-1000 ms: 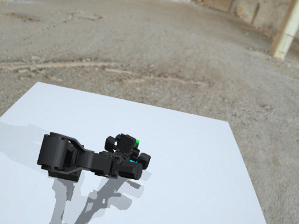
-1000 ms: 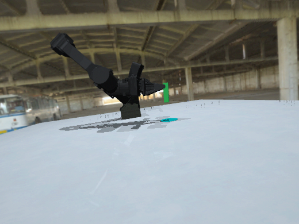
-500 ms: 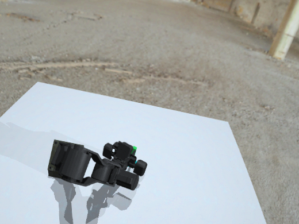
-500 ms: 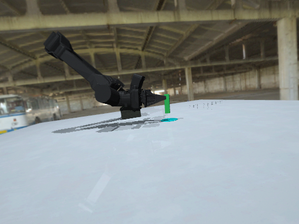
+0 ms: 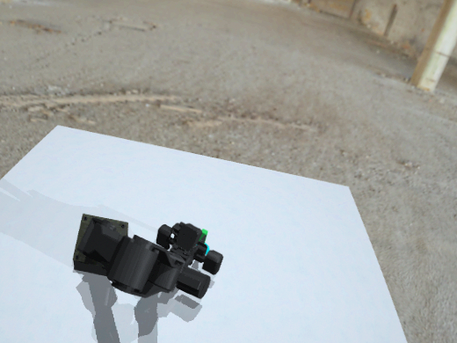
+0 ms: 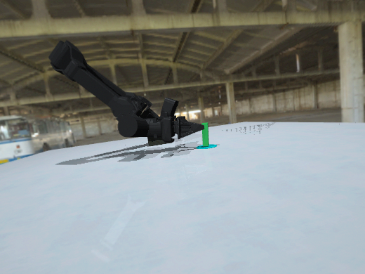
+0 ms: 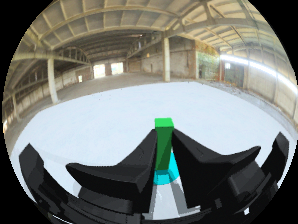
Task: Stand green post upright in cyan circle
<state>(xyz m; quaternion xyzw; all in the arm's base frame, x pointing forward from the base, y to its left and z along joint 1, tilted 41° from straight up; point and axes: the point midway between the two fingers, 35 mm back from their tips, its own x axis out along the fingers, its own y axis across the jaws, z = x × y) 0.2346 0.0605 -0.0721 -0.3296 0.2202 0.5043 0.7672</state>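
Right now the green post is 2 cm below my gripper tip. From my gripper tip the other things lie so: cyan circle: 6 cm below.
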